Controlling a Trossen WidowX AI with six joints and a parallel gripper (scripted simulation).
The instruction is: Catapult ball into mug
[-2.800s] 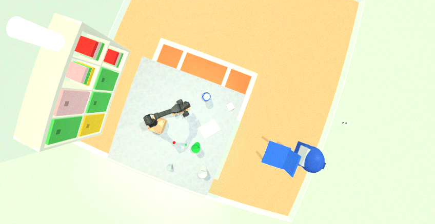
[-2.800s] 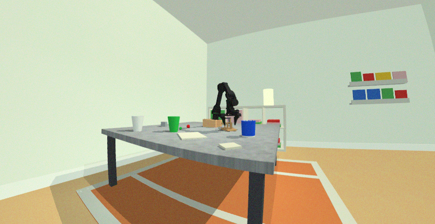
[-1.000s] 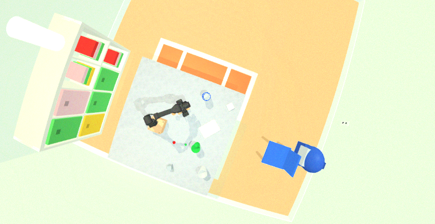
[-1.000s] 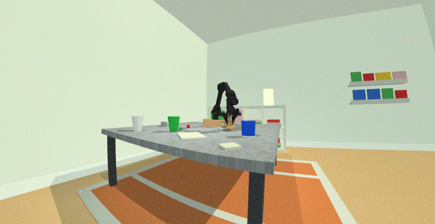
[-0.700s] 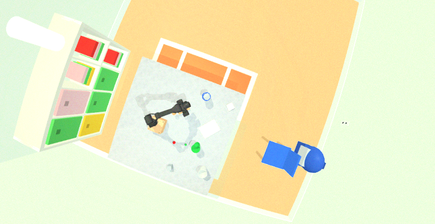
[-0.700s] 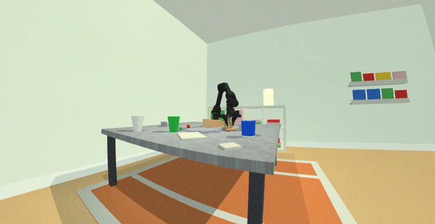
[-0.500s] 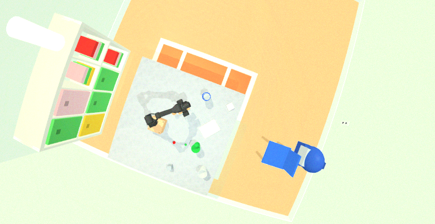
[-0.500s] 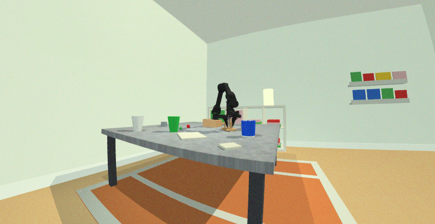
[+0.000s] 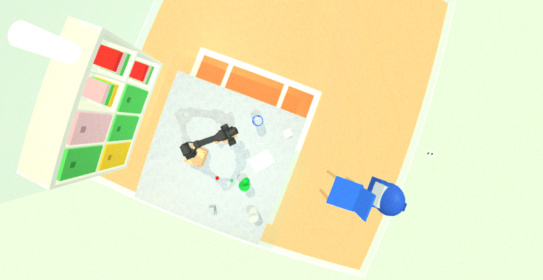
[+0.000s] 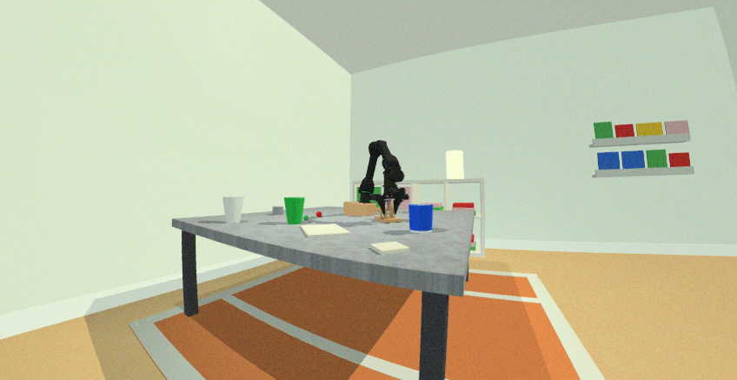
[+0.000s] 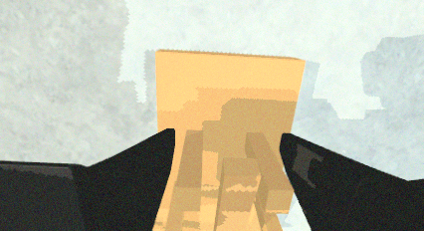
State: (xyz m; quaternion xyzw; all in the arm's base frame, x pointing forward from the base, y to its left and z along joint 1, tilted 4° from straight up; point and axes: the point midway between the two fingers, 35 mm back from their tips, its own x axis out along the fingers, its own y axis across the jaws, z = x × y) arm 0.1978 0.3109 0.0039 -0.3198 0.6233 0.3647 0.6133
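The red ball lies 9 cm ahead of my gripper tip, 42 cm to the right of it and 2 cm below it. The rest, counted from my gripper tip: wooden catapult: 5 cm behind, 5 cm to the right, 2 cm above; blue mug: 15 cm ahead, 23 cm to the left, 1 cm below; large white pad: 36 cm ahead, 7 cm to the right, 3 cm below.
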